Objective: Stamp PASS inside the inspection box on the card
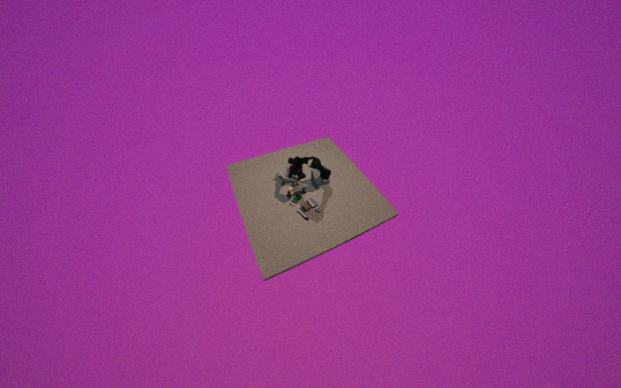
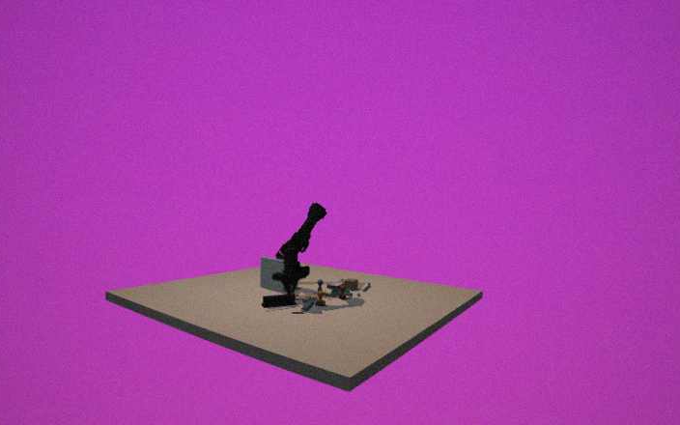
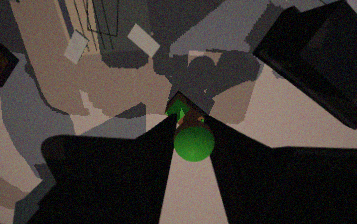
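Now: the green ink pad 120 mm ahead of my gripper tip, 230 mm to the left of it and 20 mm below it. From my gripper tip the other things lie so: black bar 40 mm ahead, 120 mm to the right, 10 mm below; white card 100 mm ahead, 80 mm to the left, 20 mm below; green-knobbed stamp right at my gripper tip.
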